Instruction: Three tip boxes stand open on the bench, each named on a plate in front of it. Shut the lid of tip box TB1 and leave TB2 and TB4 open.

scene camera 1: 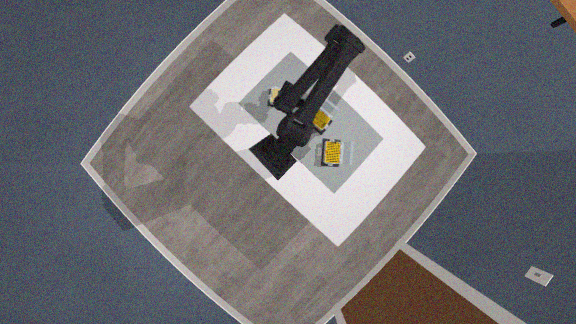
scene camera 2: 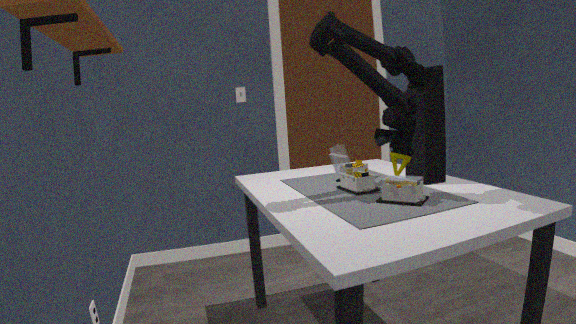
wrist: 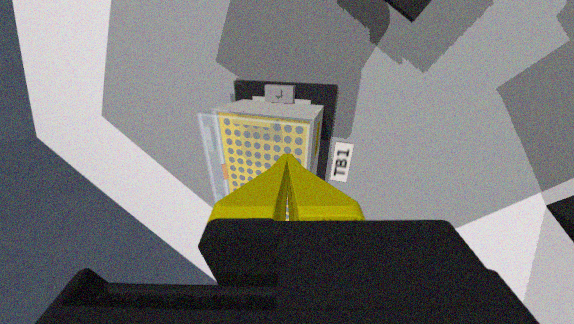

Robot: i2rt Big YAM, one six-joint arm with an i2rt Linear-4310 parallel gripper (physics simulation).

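Pixels of known places: gripper, between the fingertips: (scene camera 2: 396, 175) (wrist: 287, 161); arm's base, origin of its link: (scene camera 1: 274, 156) (scene camera 2: 422, 79).
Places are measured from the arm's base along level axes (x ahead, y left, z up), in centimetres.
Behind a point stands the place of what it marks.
Observation:
Tip box TB1 (scene camera 1: 273, 96) @[x 25.4, y 22.2, z -34.0 cm] (scene camera 2: 402, 192) @[x 31.8, y 22.5, z -37.9 cm] (wrist: 260, 132) @[x 30.7, y 14.4, z -34.1 cm], with a yellow tip rack, stands behind its name plate (wrist: 342, 161) @[x 23.0, y 15.5, z -41.6 cm]. Its clear lid (wrist: 207, 140) @[x 34.0, y 17.8, z -34.1 cm] is open along the side opposite the plate. My gripper (scene camera 2: 398, 174) @[x 28.0, y 14.9, z -34.0 cm] (wrist: 287, 161) @[x 28.0, y 14.9, z -34.0 cm] is shut and empty. Its yellow tips are low above or behind TB1 in scene camera 2 and overlap the rack in the wrist view; contact cannot be told. Two other boxes, a middle one (scene camera 1: 321, 120) (scene camera 2: 357, 184) and a far one (scene camera 1: 332, 153) @[x 20.8, y -23.0, z -36.1 cm], have raised clear lids; their names are unreadable. The arm hides part of TB1 in scene camera 1.
The boxes stand on a grey mat (scene camera 1: 362, 137) @[x 40.6, y -32.5, z -41.8 cm] (scene camera 2: 350, 217) @[x 52.7, y 23.5, z -41.8 cm] on a white table (scene camera 1: 345, 227) @[x -8.0, y -57.9, z -42.1 cm] (scene camera 2: 320, 250) @[x 71.4, y 40.0, z -42.1 cm]. The black arm base (scene camera 1: 274, 159) @[x -0.9, y -1.0, z 4.6 cm] (scene camera 2: 429, 130) @[x 4.4, y 7.5, z -20.5 cm] stands at the table edge. The arm (scene camera 1: 327, 82) @[x 29.7, y 0.4, z 16.8 cm] (scene camera 2: 367, 65) @[x 34.5, y 9.8, z 4.0 cm] reaches out above the mat and folds back.

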